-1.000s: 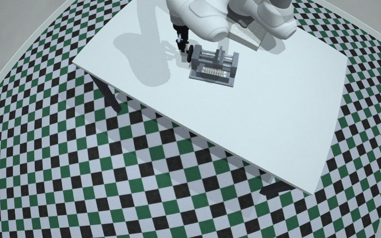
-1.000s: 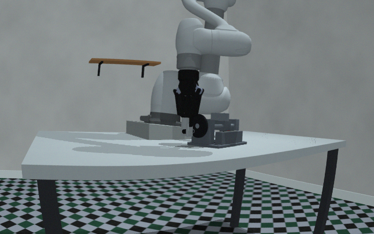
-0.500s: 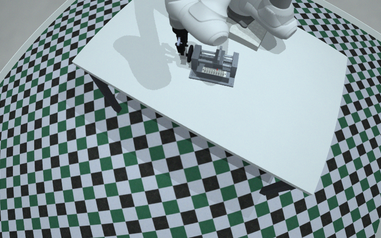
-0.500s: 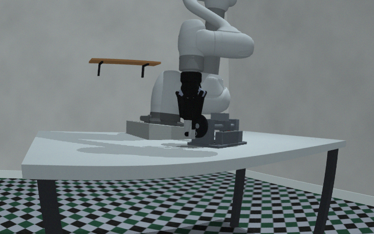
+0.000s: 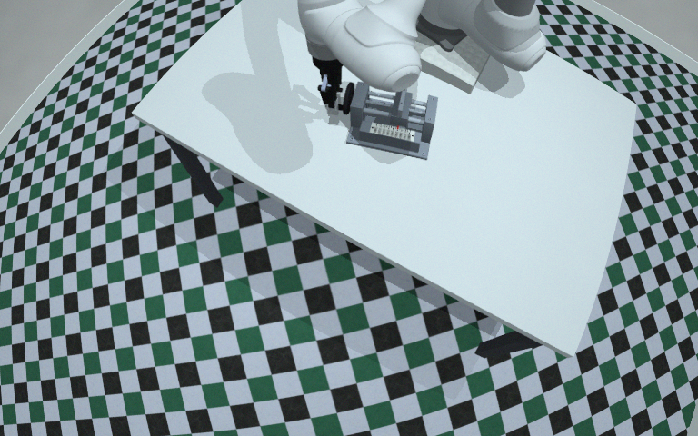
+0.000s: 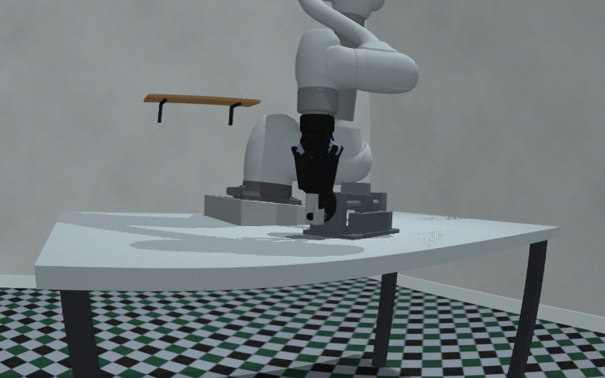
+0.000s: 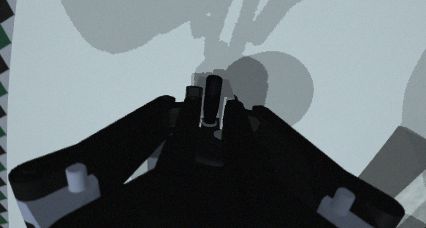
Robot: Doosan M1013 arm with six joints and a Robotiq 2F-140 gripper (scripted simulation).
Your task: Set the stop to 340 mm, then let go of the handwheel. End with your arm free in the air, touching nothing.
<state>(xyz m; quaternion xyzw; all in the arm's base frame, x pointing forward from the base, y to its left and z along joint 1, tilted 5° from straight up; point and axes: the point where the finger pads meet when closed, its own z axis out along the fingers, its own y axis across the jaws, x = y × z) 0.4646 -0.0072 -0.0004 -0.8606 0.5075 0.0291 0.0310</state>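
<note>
The black handwheel is 1 cm behind my hand, 1 cm to the left of it and 1 cm below it. Round my hand: sliding stop block (8 cm behind, 14 cm to the left, 3 cm above).
</note>
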